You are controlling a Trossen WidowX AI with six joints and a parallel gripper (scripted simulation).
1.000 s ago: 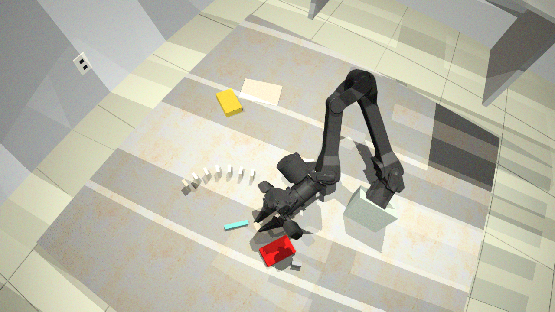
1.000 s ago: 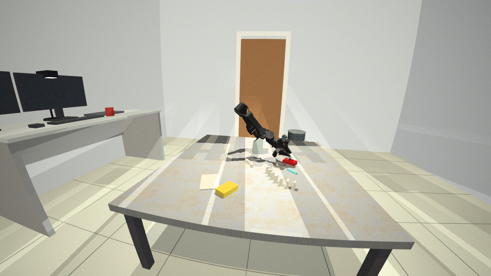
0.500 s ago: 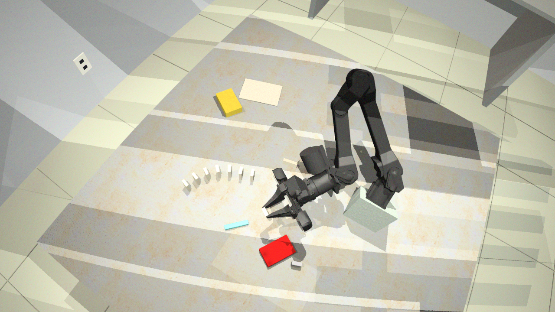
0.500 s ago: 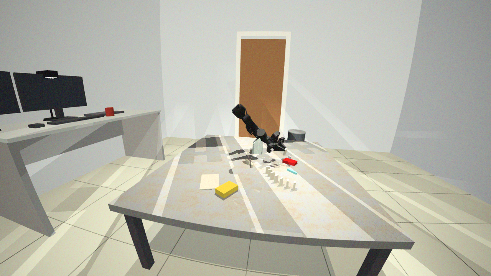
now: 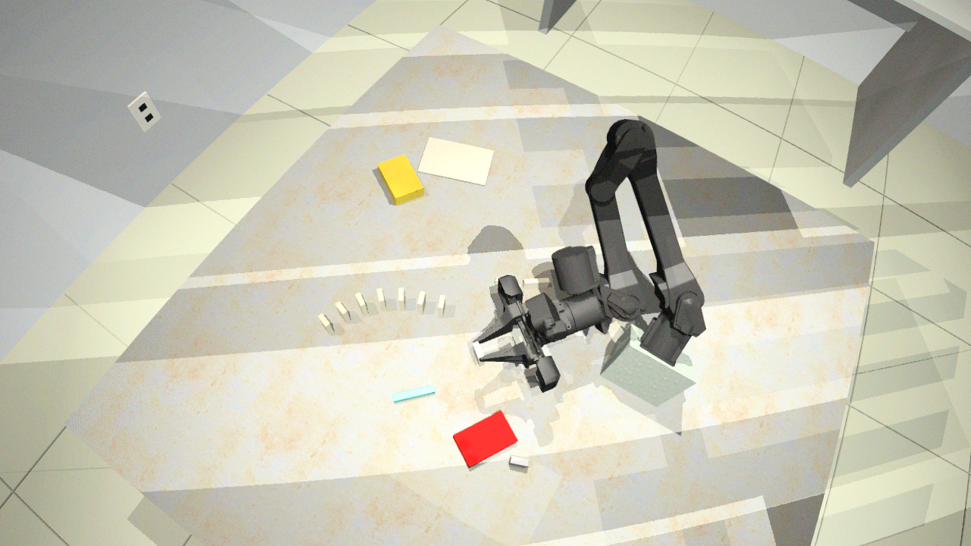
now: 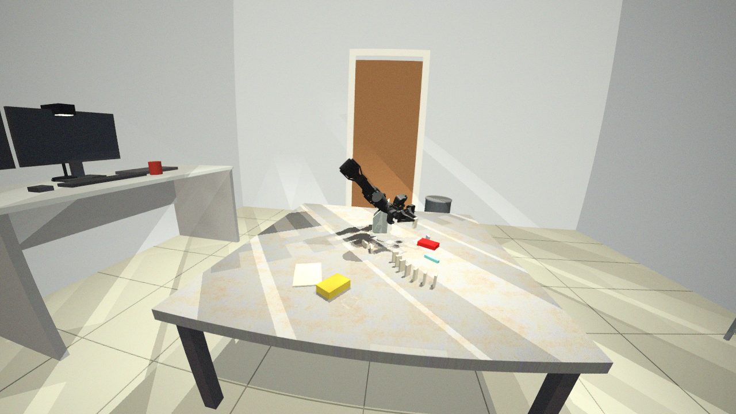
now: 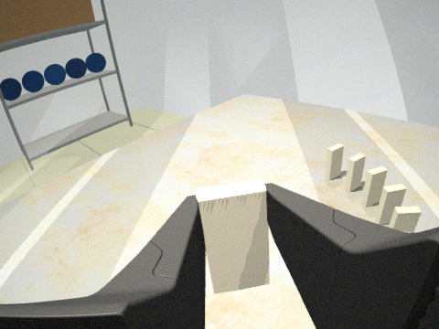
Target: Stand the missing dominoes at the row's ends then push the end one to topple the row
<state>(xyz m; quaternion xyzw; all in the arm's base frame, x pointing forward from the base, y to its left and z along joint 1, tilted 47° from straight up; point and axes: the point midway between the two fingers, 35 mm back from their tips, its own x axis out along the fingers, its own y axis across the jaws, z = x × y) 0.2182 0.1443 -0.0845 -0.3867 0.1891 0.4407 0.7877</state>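
Right now my gripper tip is 15 cm above the red block, 9 cm past it and 7 cm to the right of it. From my gripper tip the other things lie so: small grey block: 16 cm behind, 15 cm below, 7 cm to the left; then yellow block: 38 cm ahead, 25 cm to the right, 15 cm below; then cyan bar: 15 cm below, 9 cm to the left, 6 cm ahead.
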